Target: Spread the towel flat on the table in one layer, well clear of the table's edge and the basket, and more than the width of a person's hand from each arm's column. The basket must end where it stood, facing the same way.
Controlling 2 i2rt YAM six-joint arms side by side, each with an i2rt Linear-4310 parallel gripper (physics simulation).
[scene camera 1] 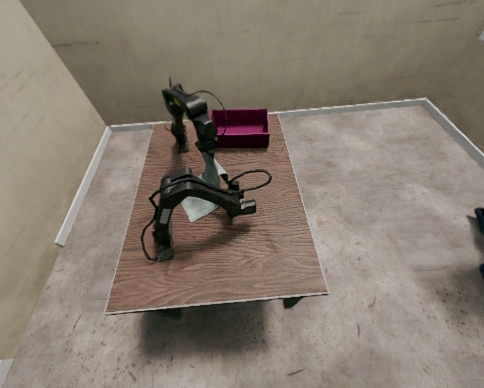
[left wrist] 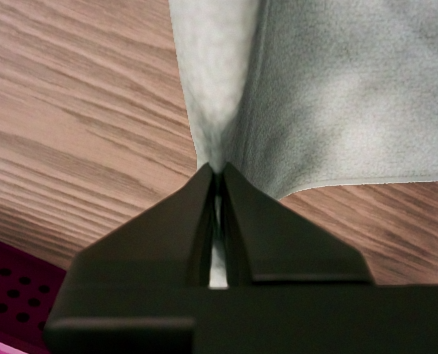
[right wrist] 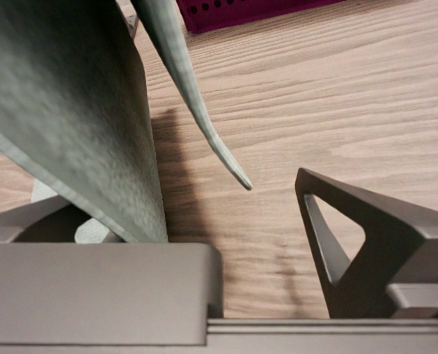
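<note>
A pale grey-green towel (scene camera 1: 200,209) (left wrist: 350,100) (right wrist: 100,165) is partly raised and partly on the table. My left gripper (scene camera 1: 207,150) (left wrist: 217,176) is shut on a pinched, folded part of it near the basket; the towel fans out below. In the right wrist view my right gripper (right wrist: 219,176) is open. A raised sheet of towel covers its left finger, and a narrow hanging corner shows between the fingers, not clamped. In scene camera 1 the right fingers cannot be clearly made out beside the towel, and the right arm hides part of the towel.
The magenta basket (scene camera 1: 243,141) (left wrist: 50,275) (right wrist: 210,20) stands upright at the back right of the wooden table (scene camera 1: 280,270). The left arm's base (scene camera 1: 183,146) is at the back left, and the right arm's base (scene camera 1: 163,251) is at the front left. A cable loops over the right wrist.
</note>
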